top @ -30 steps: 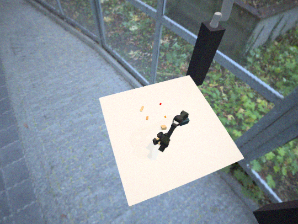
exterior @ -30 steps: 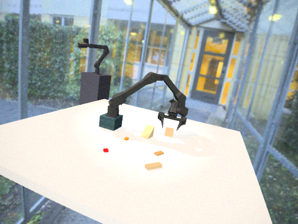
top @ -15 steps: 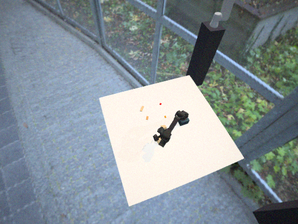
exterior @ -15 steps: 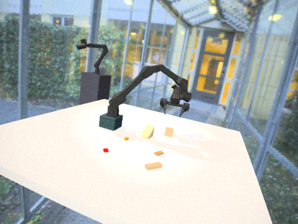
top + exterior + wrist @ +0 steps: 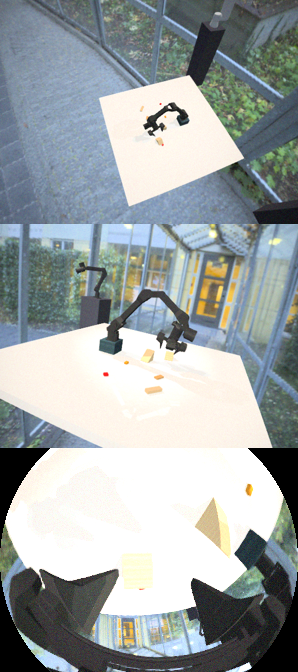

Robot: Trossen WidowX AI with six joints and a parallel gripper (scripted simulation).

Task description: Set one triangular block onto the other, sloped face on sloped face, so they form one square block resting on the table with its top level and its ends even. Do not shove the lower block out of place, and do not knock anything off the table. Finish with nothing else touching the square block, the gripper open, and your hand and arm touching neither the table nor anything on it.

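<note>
The triangular block is 6 cm to the left of my gripper tip, 4 cm below it and 1 cm ahead of it. The rest, counted from my gripper tip: flat tan slab: 40 cm to the right, 6 cm below, 6 cm ahead; then red cube: 11 cm to the left, 6 cm below, 1 cm behind; then orange chip: 21 cm to the right, 17 cm behind, 6 cm below.
</note>
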